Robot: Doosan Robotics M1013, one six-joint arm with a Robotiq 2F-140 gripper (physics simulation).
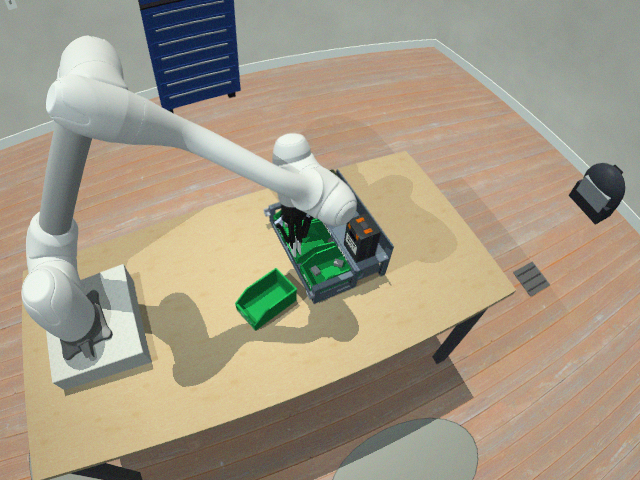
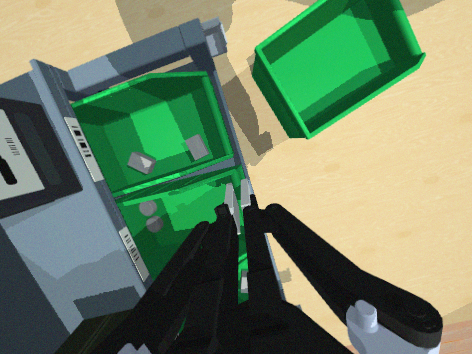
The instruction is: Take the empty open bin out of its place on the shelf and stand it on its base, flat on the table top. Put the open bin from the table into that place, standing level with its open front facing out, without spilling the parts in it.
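Places are measured from the arm's base along level axes (x back, y up, z left), in millimetres.
Where they show: gripper, fingertip midpoint: (image 1: pixel 296 253) (image 2: pixel 239 191); arm's base at its link origin: (image 1: pixel 81 325).
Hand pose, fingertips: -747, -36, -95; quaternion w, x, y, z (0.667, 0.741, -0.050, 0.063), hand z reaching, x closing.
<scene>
Each offset is from my fingertips to the top centre of the thing, as dx, dy, dz. "pt": to the spot under its first point. Level surfaces: height alone.
The empty green bin @[+167, +21, -90] (image 1: pixel 267 298) (image 2: pixel 330 70) stands on its base on the table top, beside the grey shelf @[pt -39, -38, -165] (image 1: pixel 333 290) (image 2: pixel 100 70). My gripper (image 1: pixel 296 249) (image 2: pixel 239 191) is shut on a wall of a second green bin @[-83, +47, +8] (image 1: pixel 311 238) (image 2: pixel 192 206), at the side away from the shelf's labelled strip. Small round grey parts @[pt -149, -44, -8] (image 2: pixel 151 216) lie inside this bin. It is at the shelf row, right beside a green bin with grey blocks @[-68, +27, -102] (image 1: pixel 326 262) (image 2: pixel 162 132). My fingers hide much of the held bin; whether it is level or fully seated I cannot tell.
A black case with orange clips @[-162, +169, -122] (image 1: pixel 361 240) (image 2: pixel 65 177) stands on the shelf's other side. Part of another green bin @[pt -74, -31, +176] (image 2: pixel 243 297) shows between my fingers. The robot's pale base block (image 1: pixel 129 330) stands on the table @[dy -55] (image 1: pixel 232 382). A blue drawer cabinet (image 1: pixel 193 51) stands behind.
</scene>
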